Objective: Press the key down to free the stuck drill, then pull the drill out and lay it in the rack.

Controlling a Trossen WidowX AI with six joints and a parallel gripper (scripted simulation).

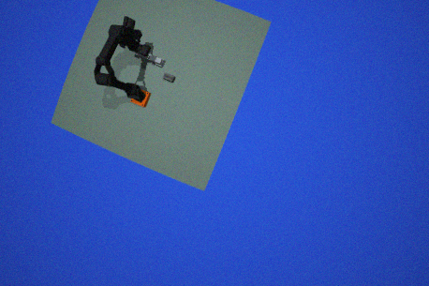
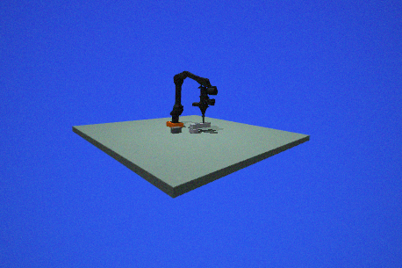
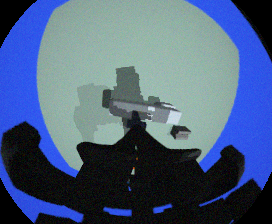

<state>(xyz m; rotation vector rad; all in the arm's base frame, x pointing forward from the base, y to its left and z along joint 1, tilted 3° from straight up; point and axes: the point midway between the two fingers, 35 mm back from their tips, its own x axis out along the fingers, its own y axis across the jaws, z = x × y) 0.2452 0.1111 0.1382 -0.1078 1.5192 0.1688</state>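
Now: the tan drill 7 cm below my gripper tip, 5 cm to the right of it and 1 cm ahead of it. Round my gripper tip: grey housing block (8 cm below, 3 cm to the right, 1 cm ahead).
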